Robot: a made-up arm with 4 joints. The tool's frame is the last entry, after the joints. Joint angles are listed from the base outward. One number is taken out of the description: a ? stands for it. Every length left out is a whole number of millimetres.
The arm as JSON. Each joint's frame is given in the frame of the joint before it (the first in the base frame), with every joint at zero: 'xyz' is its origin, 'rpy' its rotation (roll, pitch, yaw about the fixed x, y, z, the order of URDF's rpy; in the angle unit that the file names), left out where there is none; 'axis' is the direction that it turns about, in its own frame. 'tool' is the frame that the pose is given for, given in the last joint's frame.
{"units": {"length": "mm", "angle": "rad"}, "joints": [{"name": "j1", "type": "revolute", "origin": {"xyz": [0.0, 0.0, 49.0], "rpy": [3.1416, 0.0, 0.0]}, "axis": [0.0, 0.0, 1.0]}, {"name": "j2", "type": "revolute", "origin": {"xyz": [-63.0, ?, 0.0], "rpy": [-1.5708, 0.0, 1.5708]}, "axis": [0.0, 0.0, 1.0]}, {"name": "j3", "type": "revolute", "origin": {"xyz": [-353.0, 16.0, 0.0], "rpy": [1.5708, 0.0, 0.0]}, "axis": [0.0, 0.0, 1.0]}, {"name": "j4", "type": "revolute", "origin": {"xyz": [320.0, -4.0, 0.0], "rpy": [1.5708, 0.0, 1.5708]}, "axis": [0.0, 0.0, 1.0]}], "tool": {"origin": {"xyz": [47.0, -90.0, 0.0], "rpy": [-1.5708, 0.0, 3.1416]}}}
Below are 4 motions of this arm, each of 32 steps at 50 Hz.
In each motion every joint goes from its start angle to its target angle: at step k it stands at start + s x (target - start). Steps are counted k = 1, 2, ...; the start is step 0. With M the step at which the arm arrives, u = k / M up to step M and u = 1 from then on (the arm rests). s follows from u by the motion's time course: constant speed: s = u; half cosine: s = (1 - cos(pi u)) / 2; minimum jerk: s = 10 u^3 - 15 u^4 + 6 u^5.
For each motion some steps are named. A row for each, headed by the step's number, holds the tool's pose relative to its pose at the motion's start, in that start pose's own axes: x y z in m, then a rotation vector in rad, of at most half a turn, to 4 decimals.
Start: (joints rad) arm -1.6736 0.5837 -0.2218 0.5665
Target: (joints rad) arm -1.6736 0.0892 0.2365 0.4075
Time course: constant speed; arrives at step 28
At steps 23, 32:
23: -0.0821 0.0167 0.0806 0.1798 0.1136 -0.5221
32: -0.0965 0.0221 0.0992 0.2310 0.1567 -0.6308

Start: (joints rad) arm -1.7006 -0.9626 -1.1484 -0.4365
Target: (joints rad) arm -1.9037 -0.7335 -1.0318 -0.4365
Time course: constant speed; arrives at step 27
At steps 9, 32:
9: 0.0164 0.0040 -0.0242 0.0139 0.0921 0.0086
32: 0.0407 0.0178 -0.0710 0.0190 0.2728 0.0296

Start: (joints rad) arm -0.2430 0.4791 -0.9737 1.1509
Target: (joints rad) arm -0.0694 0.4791 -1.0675 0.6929
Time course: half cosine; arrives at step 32
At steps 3, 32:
3: 0.0007 -0.0004 0.0002 -0.0006 0.0108 -0.0018
32: 0.0356 -0.0243 -0.0028 -0.0069 0.4995 -0.0917

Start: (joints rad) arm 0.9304 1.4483 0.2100 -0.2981
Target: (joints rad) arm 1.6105 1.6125 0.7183 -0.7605
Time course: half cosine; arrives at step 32
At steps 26, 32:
26: -0.0940 0.0645 0.0991 -0.1204 0.9144 -0.6301
32: -0.0989 0.0730 0.1113 -0.1332 0.9875 -0.6925

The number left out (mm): 102.0
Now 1 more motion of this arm.
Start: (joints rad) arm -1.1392 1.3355 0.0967 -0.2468
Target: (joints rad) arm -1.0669 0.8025 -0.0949 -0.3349
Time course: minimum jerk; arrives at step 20
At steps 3, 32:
3: 0.0018 -0.0017 0.0012 0.0124 0.0055 0.0079
32: 0.0728 -0.0589 0.0241 0.4677 0.1505 0.2985

